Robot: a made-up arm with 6 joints. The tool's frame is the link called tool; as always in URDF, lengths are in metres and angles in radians.
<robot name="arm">
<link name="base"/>
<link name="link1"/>
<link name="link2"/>
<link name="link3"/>
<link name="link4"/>
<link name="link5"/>
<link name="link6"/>
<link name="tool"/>
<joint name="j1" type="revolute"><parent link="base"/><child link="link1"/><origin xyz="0.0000 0.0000 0.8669"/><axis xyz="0 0 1"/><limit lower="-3.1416" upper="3.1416"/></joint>
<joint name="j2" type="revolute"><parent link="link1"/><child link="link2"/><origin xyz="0.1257 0.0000 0.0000"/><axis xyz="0 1 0"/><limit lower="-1.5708" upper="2.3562"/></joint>
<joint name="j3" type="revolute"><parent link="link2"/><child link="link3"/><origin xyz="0.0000 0.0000 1.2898"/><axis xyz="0 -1 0"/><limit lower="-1.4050" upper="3.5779"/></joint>
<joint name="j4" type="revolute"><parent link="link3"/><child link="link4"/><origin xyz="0.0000 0.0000 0.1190"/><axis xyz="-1 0 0"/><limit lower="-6.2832" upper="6.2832"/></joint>
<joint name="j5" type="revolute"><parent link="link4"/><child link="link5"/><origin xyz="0.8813 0.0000 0.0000"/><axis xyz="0 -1 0"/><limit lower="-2.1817" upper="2.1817"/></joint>
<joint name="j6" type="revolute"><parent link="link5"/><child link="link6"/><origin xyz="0.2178 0.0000 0.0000"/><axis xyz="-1 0 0"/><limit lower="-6.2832" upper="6.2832"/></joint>
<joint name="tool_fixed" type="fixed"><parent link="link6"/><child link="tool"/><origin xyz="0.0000 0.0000 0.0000"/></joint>
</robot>
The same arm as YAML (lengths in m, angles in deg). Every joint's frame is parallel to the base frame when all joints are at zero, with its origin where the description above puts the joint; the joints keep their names.
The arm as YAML. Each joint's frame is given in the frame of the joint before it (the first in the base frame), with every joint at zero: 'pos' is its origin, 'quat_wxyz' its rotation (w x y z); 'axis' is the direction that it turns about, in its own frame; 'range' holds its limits. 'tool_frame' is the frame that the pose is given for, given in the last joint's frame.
length_unit: m
angle_unit: deg
joints:
  - joint: j1
    pos: [0.0, 0.0, 0.8669]
    quat_wxyz: [1.0, 0.0, 0.0, 0.0]
    axis: [0.0, 0.0, 1.0]
    range: [-180.0, 180.0]
  - joint: j2
    pos: [0.1257, 0.0, 0.0]
    quat_wxyz: [1.0, 0.0, 0.0, 0.0]
    axis: [0.0, 1.0, 0.0]
    range: [-90.0, 135.0]
  - joint: j3
    pos: [0.0, 0.0, 1.2898]
    quat_wxyz: [1.0, 0.0, 0.0, 0.0]
    axis: [0.0, -1.0, 0.0]
    range: [-80.5, 205.0]
  - joint: j4
    pos: [0.0, 0.0, 0.119]
    quat_wxyz: [1.0, 0.0, 0.0, 0.0]
    axis: [-1.0, 0.0, 0.0]
    range: [-360.0, 360.0]
  - joint: j5
    pos: [0.8813, 0.0, 0.0]
    quat_wxyz: [1.0, 0.0, 0.0, 0.0]
    axis: [0.0, -1.0, 0.0]
    range: [-125.0, 125.0]
  - joint: j6
    pos: [0.2178, 0.0, 0.0]
    quat_wxyz: [1.0, 0.0, 0.0, 0.0]
    axis: [-1.0, 0.0, 0.0]
    range: [-360.0, 360.0]
tool_frame:
  pos: [0.0, 0.0, 0.0]
  quat_wxyz: [1.0, 0.0, 0.0, 0.0]

